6 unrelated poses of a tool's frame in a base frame.
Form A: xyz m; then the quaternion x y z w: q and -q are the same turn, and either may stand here.
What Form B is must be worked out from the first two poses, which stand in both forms.
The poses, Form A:
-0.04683, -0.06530, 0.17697, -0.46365, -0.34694, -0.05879, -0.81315
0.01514, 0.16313, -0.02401, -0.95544, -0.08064, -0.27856, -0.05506
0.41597, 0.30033, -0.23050, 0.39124, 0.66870, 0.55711, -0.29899
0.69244, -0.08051, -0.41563, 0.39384, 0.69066, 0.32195, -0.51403
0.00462, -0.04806, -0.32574, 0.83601, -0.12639, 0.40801, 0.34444
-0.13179, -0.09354, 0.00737, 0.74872, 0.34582, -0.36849, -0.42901
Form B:
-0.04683, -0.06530, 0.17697, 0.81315, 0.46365, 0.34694, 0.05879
0.01514, 0.16313, -0.02401, 0.05506, 0.95544, 0.08064, 0.27856
0.41597, 0.30033, -0.23050, 0.29899, -0.39124, -0.66870, -0.55711
0.69244, -0.08051, -0.41563, 0.51403, -0.39384, -0.69066, -0.32195
0.00462, -0.04806, -0.32574, 0.34444, 0.83601, -0.12639, 0.40801
-0.13179, -0.09354, 0.00737, 0.42901, -0.74872, -0.34582, 0.36849

